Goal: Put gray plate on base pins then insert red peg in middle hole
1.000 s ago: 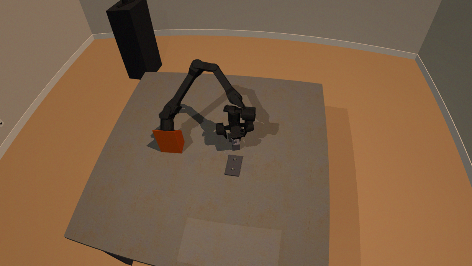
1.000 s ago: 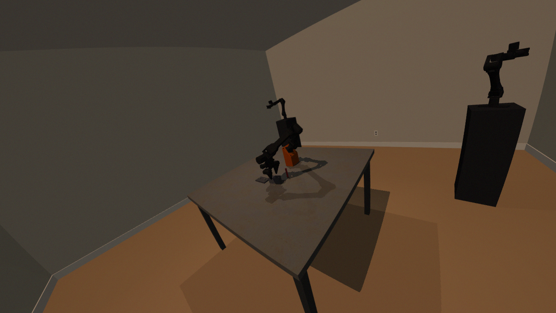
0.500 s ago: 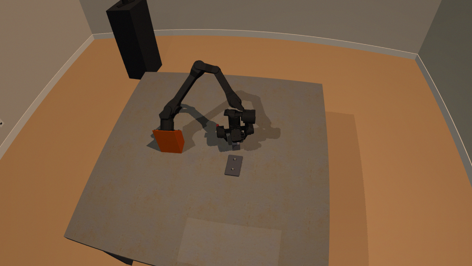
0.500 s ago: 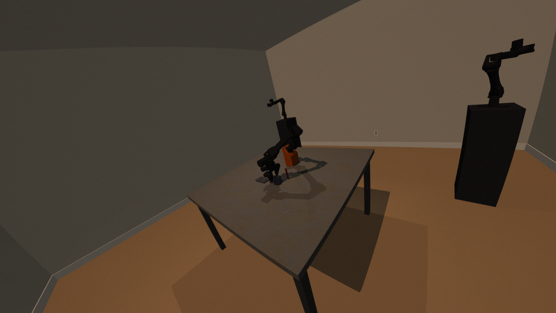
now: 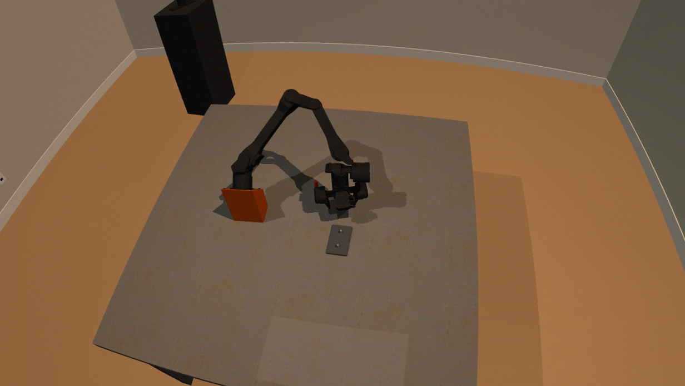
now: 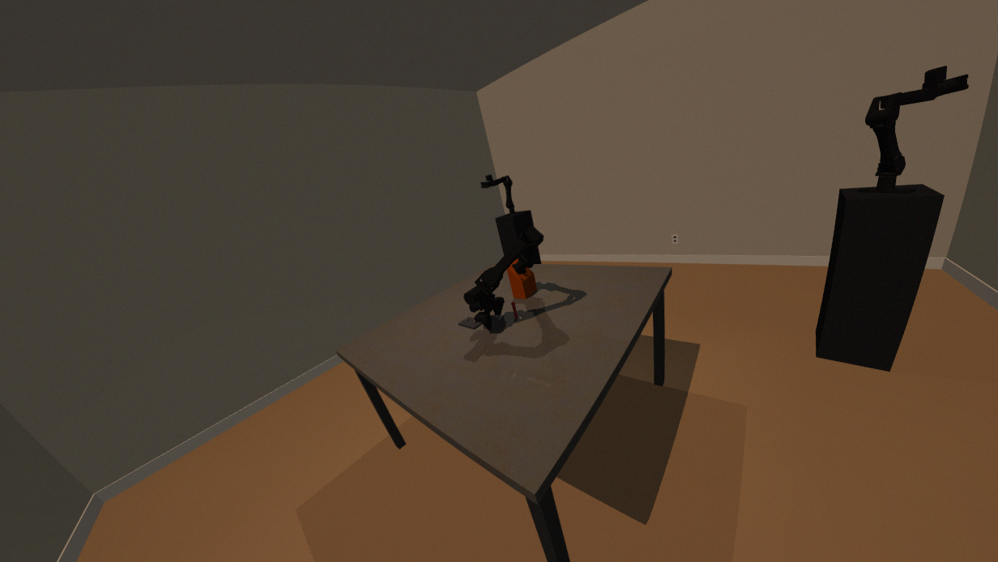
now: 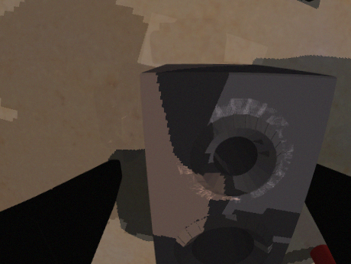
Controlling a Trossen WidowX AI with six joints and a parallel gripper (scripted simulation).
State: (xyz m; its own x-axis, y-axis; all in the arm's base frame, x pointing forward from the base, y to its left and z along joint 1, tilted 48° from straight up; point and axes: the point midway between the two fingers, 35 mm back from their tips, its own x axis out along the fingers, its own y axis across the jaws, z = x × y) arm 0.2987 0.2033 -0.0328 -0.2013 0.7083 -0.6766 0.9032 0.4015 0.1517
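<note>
The base lies 3 cm ahead of my gripper tip and 14 cm to the right of it. The rest, counted from my gripper tip: red peg (11 cm behind, 4 cm to the left, 3 cm above); then gray plate (3 cm above).
</note>
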